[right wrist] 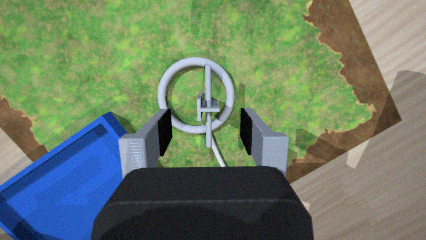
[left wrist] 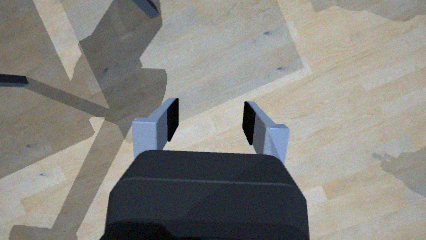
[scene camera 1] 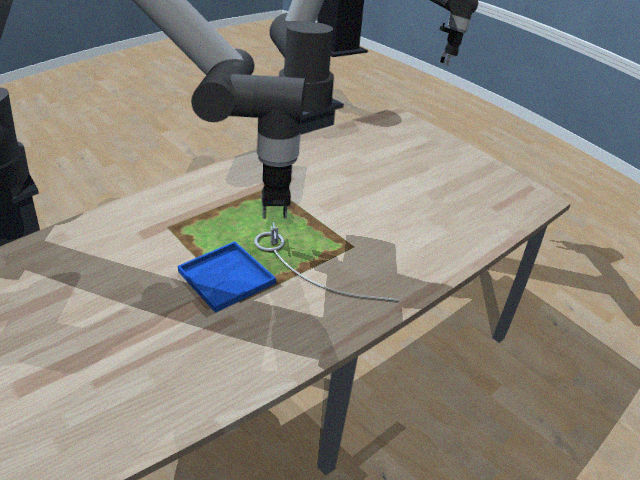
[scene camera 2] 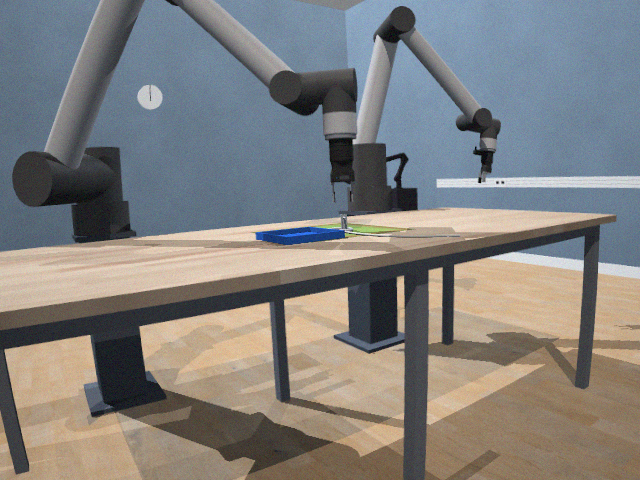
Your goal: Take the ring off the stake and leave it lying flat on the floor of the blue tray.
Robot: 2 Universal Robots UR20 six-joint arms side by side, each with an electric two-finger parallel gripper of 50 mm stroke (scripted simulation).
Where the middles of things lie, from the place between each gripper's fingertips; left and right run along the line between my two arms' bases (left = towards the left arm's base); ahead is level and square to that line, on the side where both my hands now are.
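You'd find the grey stake point(right wrist: 208, 105) 8 cm below my right hand point(scene camera 1: 274, 216). The mat point(scene camera 1: 308, 243) is 5 cm behind that right hand, 2 cm to the right of it and 13 cm below it. There's a grey ring point(right wrist: 191, 61) too, 1 cm to the right of my right hand, 1 cm behind it and 11 cm below it. And the blue tray point(scene camera 1: 222, 274) is 6 cm ahead of my right hand, 19 cm to the right of it and 10 cm below it. Going by their middles, that tray is the farthest from my right hand of the things named here.
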